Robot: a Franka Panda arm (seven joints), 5 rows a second.
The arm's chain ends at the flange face. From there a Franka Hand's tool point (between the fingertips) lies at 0.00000 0.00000 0.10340 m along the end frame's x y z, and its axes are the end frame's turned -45 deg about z.
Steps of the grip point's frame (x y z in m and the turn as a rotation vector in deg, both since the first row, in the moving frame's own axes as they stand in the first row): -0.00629 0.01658 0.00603 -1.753 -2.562 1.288; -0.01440 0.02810 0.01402 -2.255 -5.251 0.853; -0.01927 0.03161 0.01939 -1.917 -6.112 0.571
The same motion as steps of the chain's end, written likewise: 0.00837 0.01068 0.00618 -3.051 -0.572 1.288; 0.01358 0.02052 0.01453 -5.308 -2.118 0.853; 0.01412 0.02578 0.02004 -5.677 -2.966 0.571
